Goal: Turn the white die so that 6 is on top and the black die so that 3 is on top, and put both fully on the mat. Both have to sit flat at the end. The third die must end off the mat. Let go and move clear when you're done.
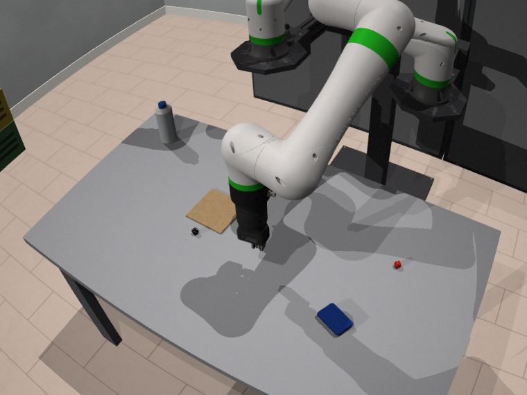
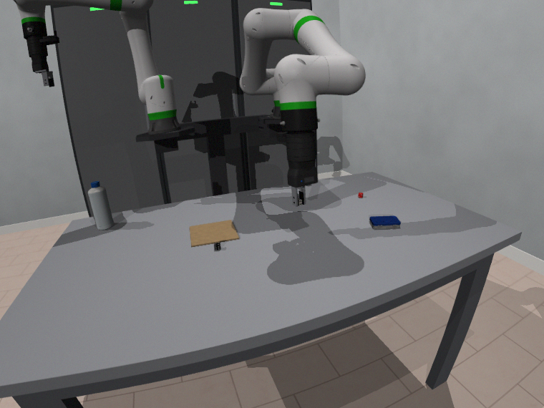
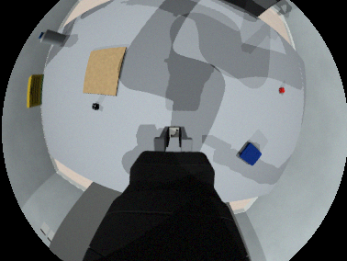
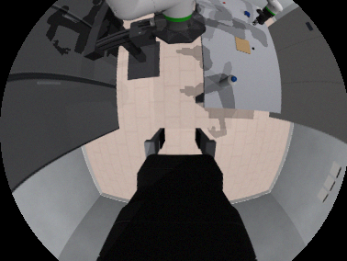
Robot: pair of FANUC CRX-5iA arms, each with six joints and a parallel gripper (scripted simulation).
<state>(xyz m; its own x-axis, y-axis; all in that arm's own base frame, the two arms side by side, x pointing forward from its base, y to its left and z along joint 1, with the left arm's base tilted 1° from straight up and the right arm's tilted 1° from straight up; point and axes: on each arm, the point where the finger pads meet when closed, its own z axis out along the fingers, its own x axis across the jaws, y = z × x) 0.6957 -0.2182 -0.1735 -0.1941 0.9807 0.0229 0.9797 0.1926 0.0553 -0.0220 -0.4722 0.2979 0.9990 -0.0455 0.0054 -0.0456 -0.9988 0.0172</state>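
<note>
The white die is 10 mm below my left hand. From my left hand the other things lie so: tan mat (130 mm behind, 230 mm to the right, 110 mm below); then blue-topped box (80 mm ahead, 260 mm to the left, 100 mm below); then black die (30 mm behind, 240 mm to the right, 100 mm below).
</note>
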